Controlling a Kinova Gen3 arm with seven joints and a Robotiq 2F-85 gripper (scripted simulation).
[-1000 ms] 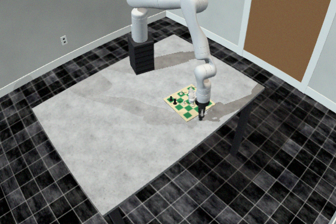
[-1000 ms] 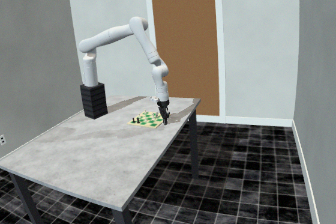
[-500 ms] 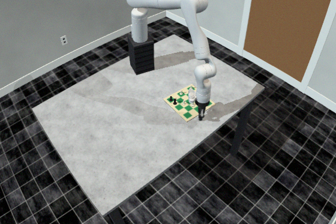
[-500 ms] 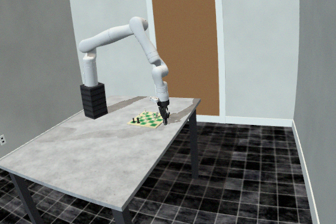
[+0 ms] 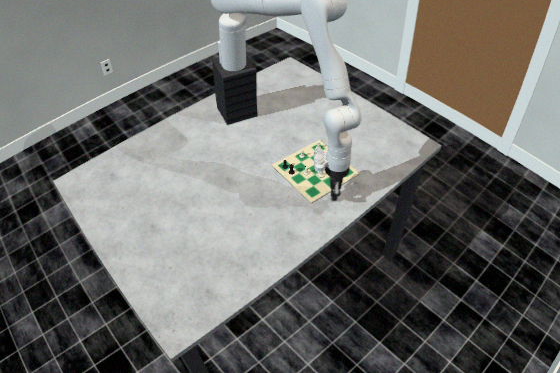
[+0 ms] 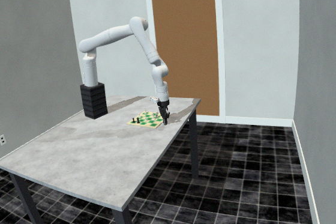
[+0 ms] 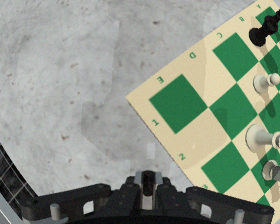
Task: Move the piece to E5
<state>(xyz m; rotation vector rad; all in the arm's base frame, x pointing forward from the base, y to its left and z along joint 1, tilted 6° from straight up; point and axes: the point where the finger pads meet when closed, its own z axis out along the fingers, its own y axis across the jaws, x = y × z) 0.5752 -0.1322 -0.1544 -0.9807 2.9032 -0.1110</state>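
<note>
My hand is 130 mm past the cream chessboard, 70 mm to the right of it and 20 mm above it.
</note>
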